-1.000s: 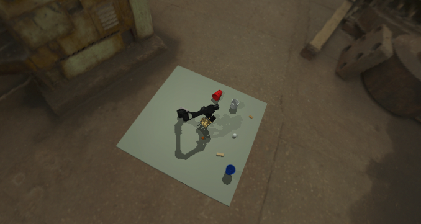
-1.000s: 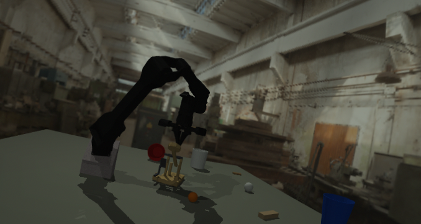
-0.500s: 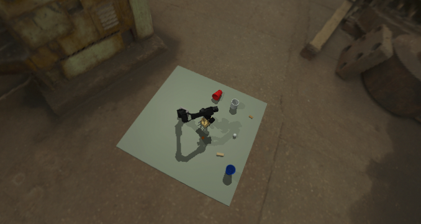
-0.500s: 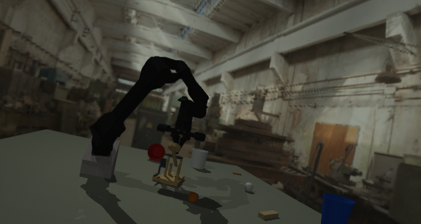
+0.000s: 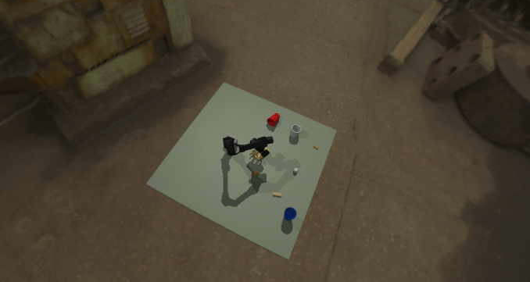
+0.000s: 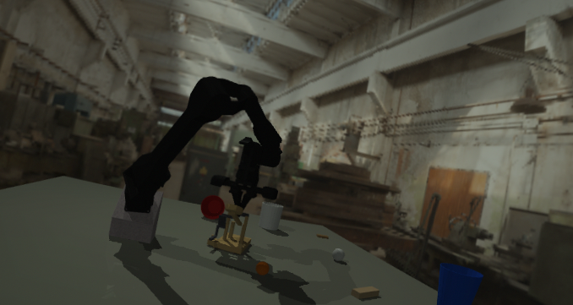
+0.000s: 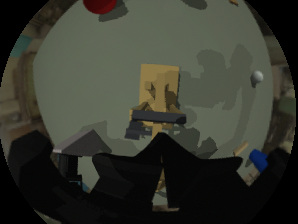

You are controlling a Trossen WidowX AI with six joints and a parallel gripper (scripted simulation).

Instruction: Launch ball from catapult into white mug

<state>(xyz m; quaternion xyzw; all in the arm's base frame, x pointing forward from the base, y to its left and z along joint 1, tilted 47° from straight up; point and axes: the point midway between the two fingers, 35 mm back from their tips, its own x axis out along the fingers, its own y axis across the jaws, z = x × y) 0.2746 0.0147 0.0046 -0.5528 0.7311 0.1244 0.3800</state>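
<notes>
The catapult lies 3 cm below my gripper tip, 2 cm behind it and 1 cm to the left of it. Round my gripper tip: orange ball 16 cm to the right, 8 cm below, 5 cm ahead; white mug 37 cm to the left, 22 cm ahead, 7 cm below; white ball 36 cm ahead, 8 cm below, 1 cm to the left.
</notes>
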